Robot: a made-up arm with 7 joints. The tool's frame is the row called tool.
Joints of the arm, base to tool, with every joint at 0 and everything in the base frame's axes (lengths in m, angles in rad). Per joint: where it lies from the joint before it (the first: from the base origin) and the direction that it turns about. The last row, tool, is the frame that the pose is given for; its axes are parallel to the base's.
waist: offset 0 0 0.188 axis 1 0 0
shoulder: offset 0.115 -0.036 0.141 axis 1 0 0
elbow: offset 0.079 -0.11 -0.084 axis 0 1 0
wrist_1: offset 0.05 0.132 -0.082 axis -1 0 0
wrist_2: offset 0.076 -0.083 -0.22 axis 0 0 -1
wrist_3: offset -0.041 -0.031 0.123 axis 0 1 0
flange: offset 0.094 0.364 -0.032 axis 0 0 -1
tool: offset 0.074 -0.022 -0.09
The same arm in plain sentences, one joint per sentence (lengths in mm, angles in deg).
The arm has seven revolute joints in a row. What follows holds with every joint at zero, and every direction is one of the base frame's.
Joint 1 is mounted 188 mm along +z from the base frame's origin and rotates about +x.
Joint 2 is mounted 115 mm along +x and 36 mm along -y and 141 mm along +z from joint 1 and rotates about +x.
Joint 3 is mounted 79 mm along +x and 110 mm along -y and 84 mm along -z from joint 2 and rotates about +y.
Joint 4 is mounted 50 mm along +x and 132 mm along +y and 82 mm along -z from joint 3 and rotates about -x.
Joint 5 is mounted 76 mm along +x and 83 mm along -y and 220 mm along -z from joint 4 and rotates about -z.
Joint 6 is mounted 41 mm along -x and 31 mm along -y and 123 mm along +z from joint 5 and rotates about +y.
Joint 7 is mounted 94 mm along +x and 364 mm along +y and 32 mm along -z from joint 6 and rotates about -z.
The tool frame, which is the frame that the pose is given for, is mounted 74 mm along +x and 22 mm along -y and 90 mm along -z from joint 7; its axes are parallel to the base frame's.

